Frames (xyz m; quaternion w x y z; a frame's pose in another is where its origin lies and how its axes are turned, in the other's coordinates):
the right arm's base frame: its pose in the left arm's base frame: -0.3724 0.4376 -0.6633 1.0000 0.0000 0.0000 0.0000
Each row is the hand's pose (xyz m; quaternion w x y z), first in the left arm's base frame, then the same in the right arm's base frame.
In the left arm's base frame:
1: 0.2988 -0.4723 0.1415 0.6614 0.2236 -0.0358 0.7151
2: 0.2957 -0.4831 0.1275 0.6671 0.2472 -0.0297 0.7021
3: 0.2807 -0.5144 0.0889 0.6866 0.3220 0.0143 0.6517
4: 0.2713 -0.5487 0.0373 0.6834 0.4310 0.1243 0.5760
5: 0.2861 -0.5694 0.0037 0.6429 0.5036 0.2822 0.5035
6: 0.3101 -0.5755 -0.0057 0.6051 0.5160 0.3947 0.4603
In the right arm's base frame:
1: 0.6712 -0.9099 0.8048 0.6614 0.2236 -0.0358 0.7151
2: 0.6681 -0.9207 0.7908 0.6671 0.2472 -0.0297 0.7021
3: 0.6531 -0.9520 0.7522 0.6866 0.3220 0.0143 0.6517
4: 0.6437 -0.9863 0.7006 0.6834 0.4310 0.1243 0.5760
5: 0.6585 -1.0070 0.6670 0.6429 0.5036 0.2822 0.5035
6: 0.6825 -1.0131 0.6576 0.6051 0.5160 0.3947 0.4603

